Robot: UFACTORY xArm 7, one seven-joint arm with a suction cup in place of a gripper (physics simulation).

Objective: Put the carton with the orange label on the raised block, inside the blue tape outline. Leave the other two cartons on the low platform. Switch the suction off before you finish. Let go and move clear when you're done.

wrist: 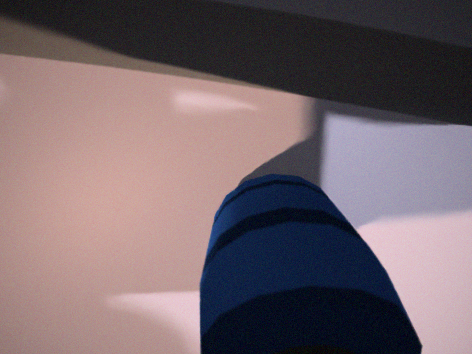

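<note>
My suction gripper [273,176], a dark blue ribbed cup, rises from the bottom edge of the wrist view to its tip near the middle. No carton shows at the visible tip, and I take it as open. A wide dark surface [240,50] crosses the top of the view, above and beyond the tip; I cannot tell whether it is part of the raised block, the low platform or something else. The carton with the orange label, the other two cartons and the blue tape outline do not show in the wrist view.
A narrow tan strip [35,42] shows at the upper left, along the dark surface's edge. The pale pink table top [100,200] lies below it, with soft brownish shadows at the left. Grey and bluish shadows lie right of the cup tip.
</note>
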